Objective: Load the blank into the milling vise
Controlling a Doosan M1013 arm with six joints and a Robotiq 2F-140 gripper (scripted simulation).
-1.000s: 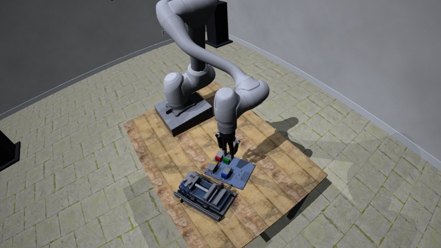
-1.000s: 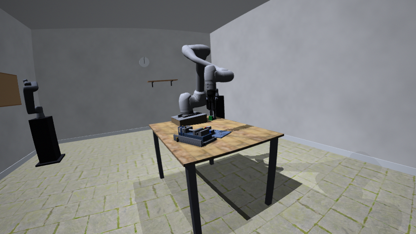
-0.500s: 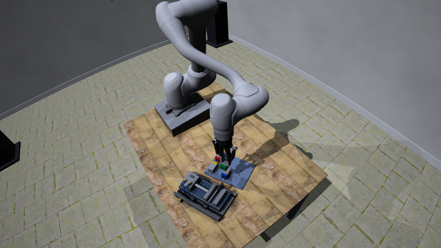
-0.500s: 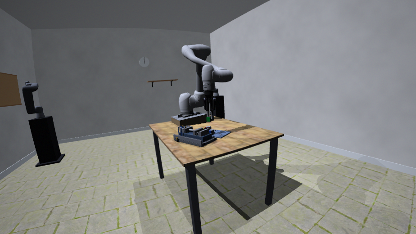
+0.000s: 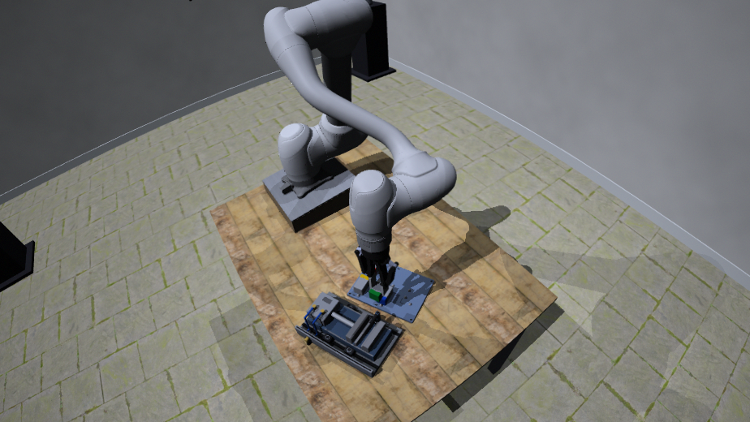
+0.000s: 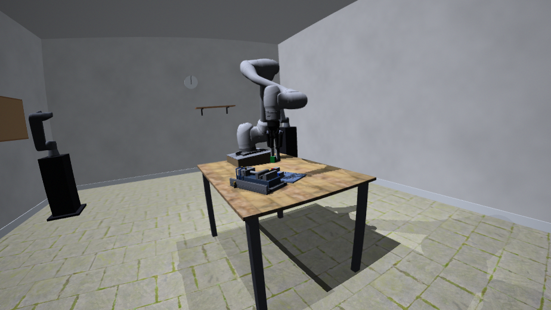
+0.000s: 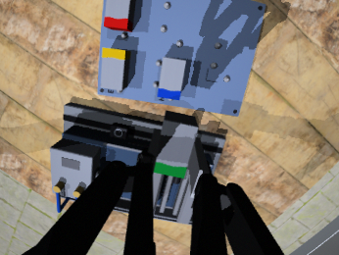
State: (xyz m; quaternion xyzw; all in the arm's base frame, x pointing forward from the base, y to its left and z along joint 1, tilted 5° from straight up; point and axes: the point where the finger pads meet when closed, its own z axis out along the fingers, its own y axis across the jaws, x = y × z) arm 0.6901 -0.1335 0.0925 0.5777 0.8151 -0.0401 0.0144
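My gripper is now 30 mm short of the moving jaw, 110 mm to the left of it and 100 mm above it. The rest, counted from my hand: yellow-ended blank 120 mm behind, 10 mm to the left, 160 mm below; blue-ended blank 40 mm behind, 50 mm to the left, 160 mm below; work stop rod 40 mm ahead, 60 mm to the right, 90 mm below.
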